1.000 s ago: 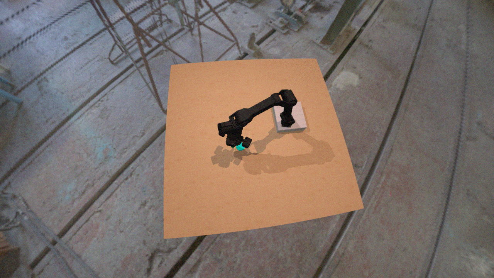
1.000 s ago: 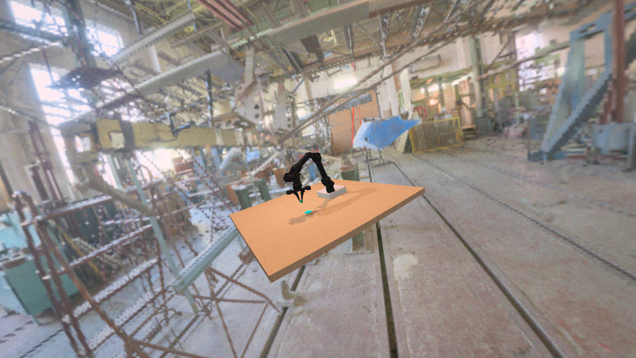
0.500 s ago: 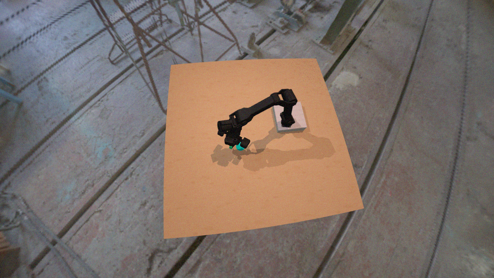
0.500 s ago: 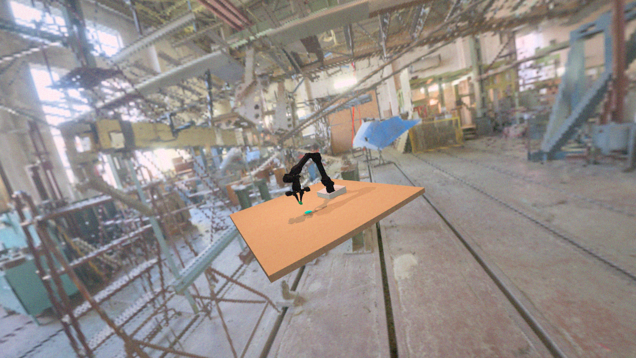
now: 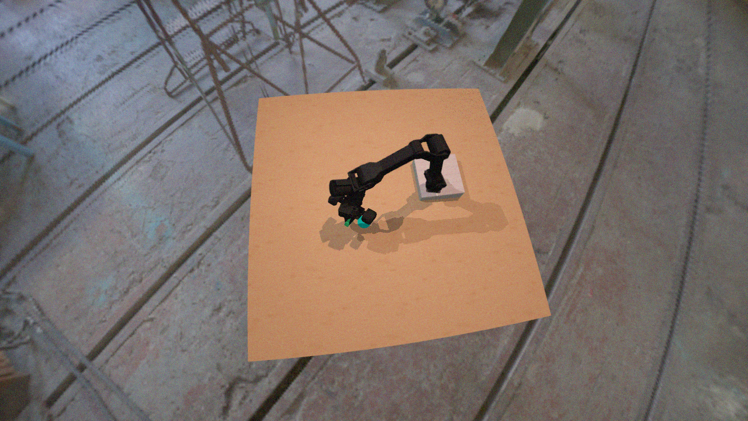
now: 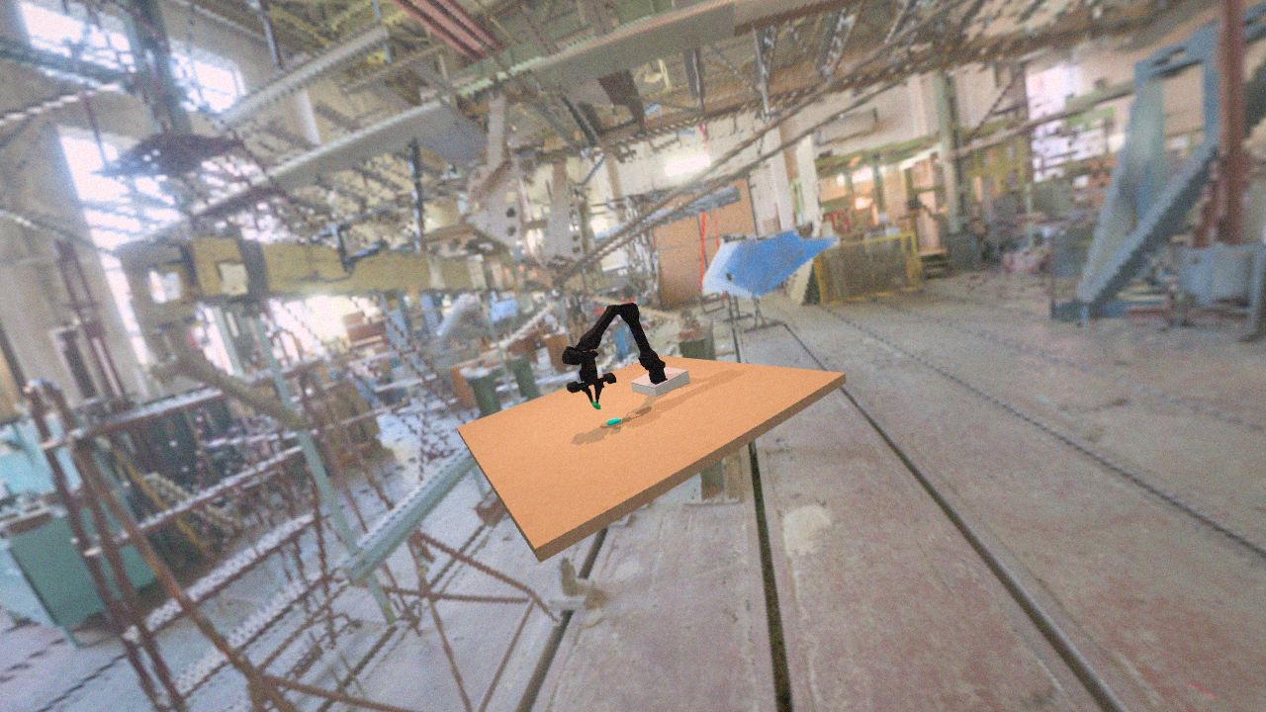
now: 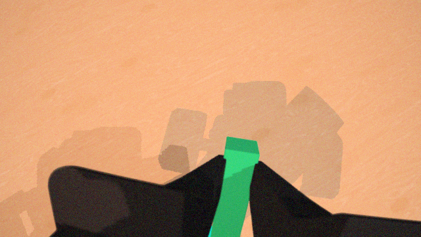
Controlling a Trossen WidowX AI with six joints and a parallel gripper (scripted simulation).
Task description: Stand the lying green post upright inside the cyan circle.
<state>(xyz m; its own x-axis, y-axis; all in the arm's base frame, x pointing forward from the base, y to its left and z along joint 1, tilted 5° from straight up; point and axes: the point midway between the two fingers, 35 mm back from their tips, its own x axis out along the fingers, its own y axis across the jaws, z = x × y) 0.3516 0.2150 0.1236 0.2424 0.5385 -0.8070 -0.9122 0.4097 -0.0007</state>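
Now: gripper tip 60 mm past the cyan circle, 40 mm to the left of it and 110 mm above it. From my gripper tip the other things lie so: green post: 10 mm behind, 20 mm to the right, 10 mm below.
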